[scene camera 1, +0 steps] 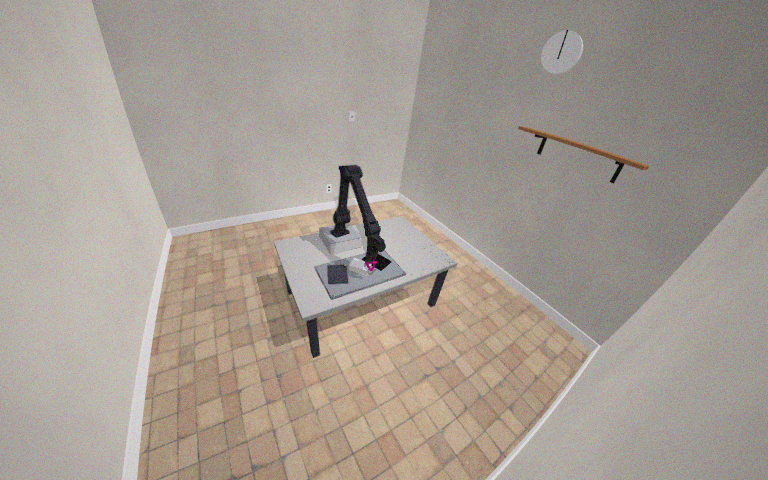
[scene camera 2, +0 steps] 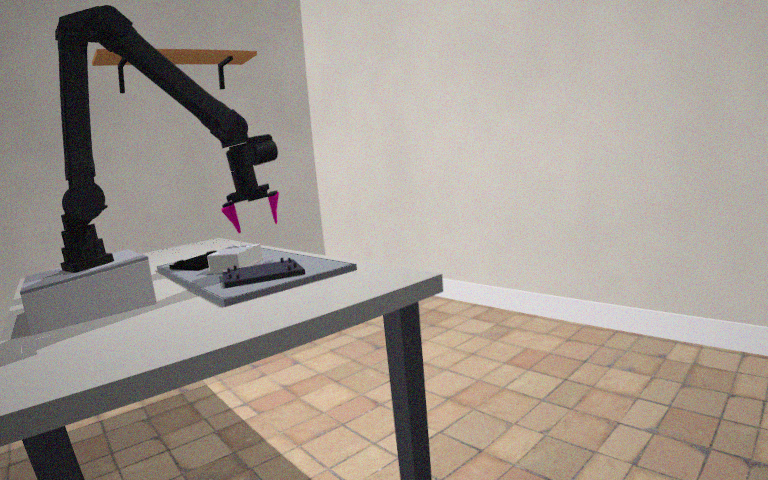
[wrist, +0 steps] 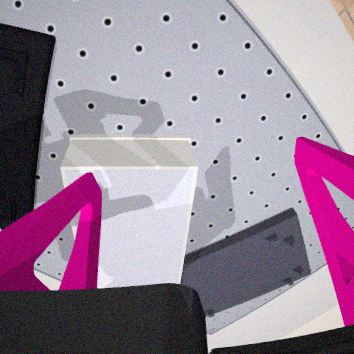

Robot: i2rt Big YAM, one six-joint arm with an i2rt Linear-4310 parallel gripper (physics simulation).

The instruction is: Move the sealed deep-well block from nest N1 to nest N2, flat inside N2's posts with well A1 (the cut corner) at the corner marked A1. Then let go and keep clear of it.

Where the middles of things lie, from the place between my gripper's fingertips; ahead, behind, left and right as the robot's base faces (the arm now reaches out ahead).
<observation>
The grey perforated plate (wrist: 209, 76) lies 8 cm below my hand, 8 cm behind it and 2 cm to the right of it. Round my hand: white block (scene camera 2: 247, 255) 9 cm behind, 6 cm below, 1 cm to the right.
</observation>
